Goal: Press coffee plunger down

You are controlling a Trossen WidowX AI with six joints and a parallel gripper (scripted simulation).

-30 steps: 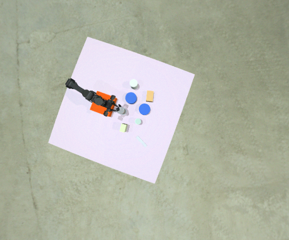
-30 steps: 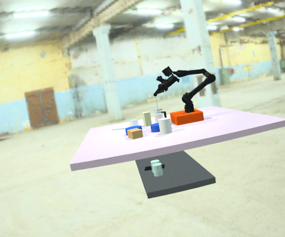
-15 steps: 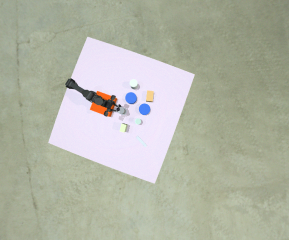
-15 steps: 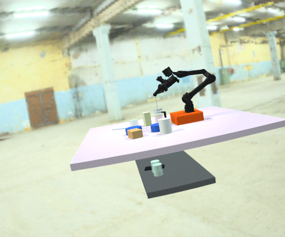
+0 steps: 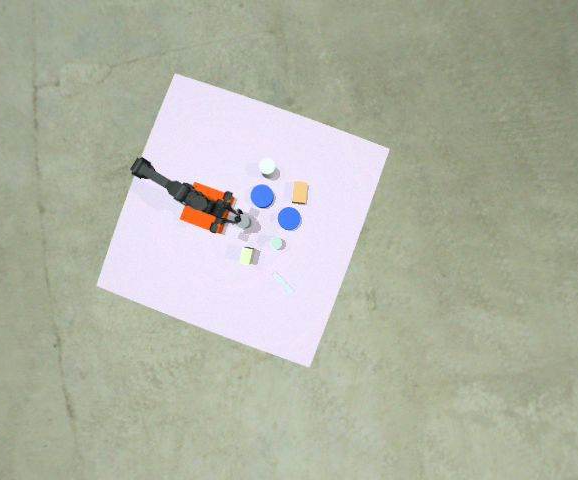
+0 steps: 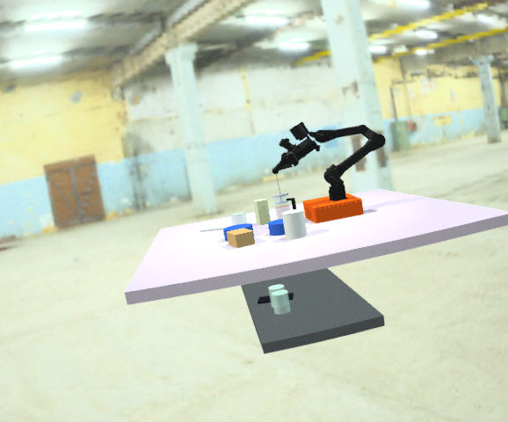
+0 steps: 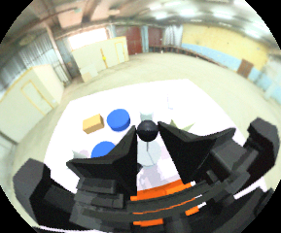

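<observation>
Now: the coffee press 2 cm behind my gripper tip, 2 cm to the left of it and 12 cm below it. Also, from my gripper tip: pale yellow block: 3 cm ahead, 17 cm to the right, 19 cm below; then white cylinder: 6 cm ahead, 30 cm to the left, 19 cm below; then tan box: 25 cm ahead, 21 cm to the left, 22 cm below.
</observation>
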